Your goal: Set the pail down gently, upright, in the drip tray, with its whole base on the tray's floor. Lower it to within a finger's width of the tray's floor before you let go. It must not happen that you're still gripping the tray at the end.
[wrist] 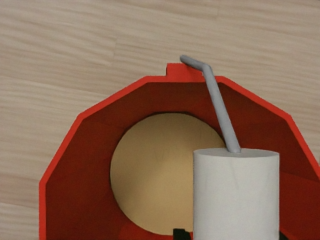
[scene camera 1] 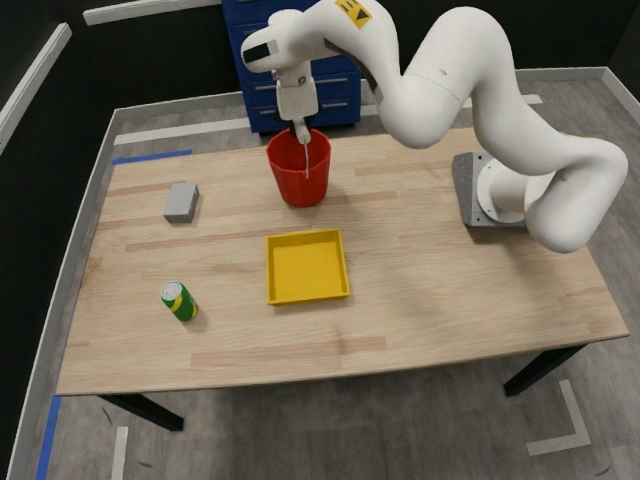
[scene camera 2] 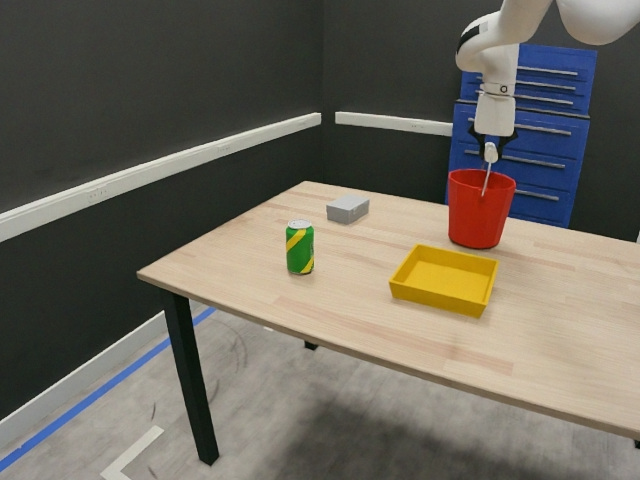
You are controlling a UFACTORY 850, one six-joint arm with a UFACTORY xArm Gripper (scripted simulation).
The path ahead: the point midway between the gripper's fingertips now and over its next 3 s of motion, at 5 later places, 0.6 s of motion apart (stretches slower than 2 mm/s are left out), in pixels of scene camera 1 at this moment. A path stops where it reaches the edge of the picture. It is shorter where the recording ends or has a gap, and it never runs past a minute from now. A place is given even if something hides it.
My gripper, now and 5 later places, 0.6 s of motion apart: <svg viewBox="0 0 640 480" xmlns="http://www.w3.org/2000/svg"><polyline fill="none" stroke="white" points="300,132 300,126 299,118 298,111 297,108 297,109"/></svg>
